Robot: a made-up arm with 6 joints. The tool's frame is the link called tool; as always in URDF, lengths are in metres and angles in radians. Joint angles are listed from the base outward. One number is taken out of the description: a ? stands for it. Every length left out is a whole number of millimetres.
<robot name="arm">
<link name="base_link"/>
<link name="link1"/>
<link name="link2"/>
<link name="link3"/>
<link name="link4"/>
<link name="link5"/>
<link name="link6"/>
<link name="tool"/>
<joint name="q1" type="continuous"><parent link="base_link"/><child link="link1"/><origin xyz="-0.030 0.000 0.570" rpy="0.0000 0.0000 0.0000"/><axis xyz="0 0 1"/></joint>
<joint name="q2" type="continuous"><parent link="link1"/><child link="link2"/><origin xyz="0.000 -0.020 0.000" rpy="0.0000 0.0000 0.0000"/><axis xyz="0 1 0"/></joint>
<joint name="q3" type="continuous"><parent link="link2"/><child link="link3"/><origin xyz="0.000 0.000 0.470" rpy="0.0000 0.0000 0.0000"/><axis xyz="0 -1 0"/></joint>
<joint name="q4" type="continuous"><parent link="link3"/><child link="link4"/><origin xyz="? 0.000 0.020" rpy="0.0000 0.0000 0.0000"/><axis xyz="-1 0 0"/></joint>
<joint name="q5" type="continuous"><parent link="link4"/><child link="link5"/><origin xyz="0.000 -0.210 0.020" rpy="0.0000 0.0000 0.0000"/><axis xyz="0 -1 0"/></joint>
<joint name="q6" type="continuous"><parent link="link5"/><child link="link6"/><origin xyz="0.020 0.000 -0.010" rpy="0.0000 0.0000 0.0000"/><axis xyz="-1 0 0"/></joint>
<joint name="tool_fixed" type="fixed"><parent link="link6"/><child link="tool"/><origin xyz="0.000 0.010 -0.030" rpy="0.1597 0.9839 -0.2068"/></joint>
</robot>
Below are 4 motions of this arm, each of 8 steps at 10 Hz.
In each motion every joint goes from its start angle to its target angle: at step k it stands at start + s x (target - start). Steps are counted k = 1, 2, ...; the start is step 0. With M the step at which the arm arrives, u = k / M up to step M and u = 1 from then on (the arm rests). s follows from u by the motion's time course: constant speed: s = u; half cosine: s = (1 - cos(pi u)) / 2; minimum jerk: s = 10 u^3 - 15 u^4 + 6 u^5.
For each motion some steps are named. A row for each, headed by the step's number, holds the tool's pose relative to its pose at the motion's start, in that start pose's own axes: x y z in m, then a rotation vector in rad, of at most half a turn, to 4 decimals.
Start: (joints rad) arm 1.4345 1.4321 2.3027 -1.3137 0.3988 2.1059
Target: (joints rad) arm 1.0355 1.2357 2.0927 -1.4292 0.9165 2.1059
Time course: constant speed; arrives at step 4
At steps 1, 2, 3, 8:
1: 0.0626 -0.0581 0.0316 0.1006 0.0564 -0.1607
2: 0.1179 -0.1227 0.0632 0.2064 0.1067 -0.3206
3: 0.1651 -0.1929 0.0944 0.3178 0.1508 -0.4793
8: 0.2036 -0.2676 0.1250 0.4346 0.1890 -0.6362

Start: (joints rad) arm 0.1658 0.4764 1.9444 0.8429 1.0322 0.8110
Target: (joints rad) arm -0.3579 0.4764 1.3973 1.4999 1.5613 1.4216
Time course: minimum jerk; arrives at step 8
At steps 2, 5, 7, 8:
2: -0.0015 0.0155 0.0022 -0.0978 -0.1189 0.0050
5: -0.0528 0.1127 -0.0388 -0.4659 -0.8529 0.1567
7: -0.0911 0.1378 -0.0895 -0.5005 -1.1258 0.2858
8: -0.0937 0.1387 -0.0932 -0.5004 -1.1412 0.2950

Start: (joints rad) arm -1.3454 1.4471 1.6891 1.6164 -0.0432 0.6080
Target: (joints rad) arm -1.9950 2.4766 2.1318 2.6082 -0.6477 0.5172
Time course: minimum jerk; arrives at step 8
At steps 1, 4, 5, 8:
1: -0.0033 0.0126 -0.0021 -0.0260 0.0059 -0.0068
4: -0.1512 0.3740 -0.1498 -0.7540 0.1307 -0.2308
5: -0.2575 0.5073 -0.2607 -1.0451 0.1390 -0.3468
8: -0.4216 0.6194 -0.4089 -1.3449 0.0951 -0.4938

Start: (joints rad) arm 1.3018 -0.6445 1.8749 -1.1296 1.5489 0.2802
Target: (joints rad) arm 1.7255 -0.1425 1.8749 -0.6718 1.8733 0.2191
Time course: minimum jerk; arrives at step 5
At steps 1, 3, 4, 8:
1: 0.0044 -0.0292 0.0174 -0.0178 -0.0344 -0.0133
3: -0.0431 -0.3311 0.1721 -0.2287 -0.3171 -0.1485
4: -0.1066 -0.4405 0.2111 -0.3182 -0.3839 -0.1976
8: -0.1236 -0.4630 0.2174 -0.3375 -0.3947 -0.2078

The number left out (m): 0.450
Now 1 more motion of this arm.
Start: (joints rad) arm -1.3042 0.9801 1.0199 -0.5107 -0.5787 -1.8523
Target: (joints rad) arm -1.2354 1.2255 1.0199 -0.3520 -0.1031 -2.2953
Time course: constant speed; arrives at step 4
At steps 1, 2, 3, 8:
1: 0.0042 -0.0066 0.0465 -0.0069 0.0229 0.1028
2: 0.0074 -0.0161 0.0921 -0.0170 0.0547 0.1965
3: 0.0094 -0.0283 0.1368 -0.0288 0.0956 0.2806
8: 0.0104 -0.0433 0.1804 -0.0404 0.1457 0.3546

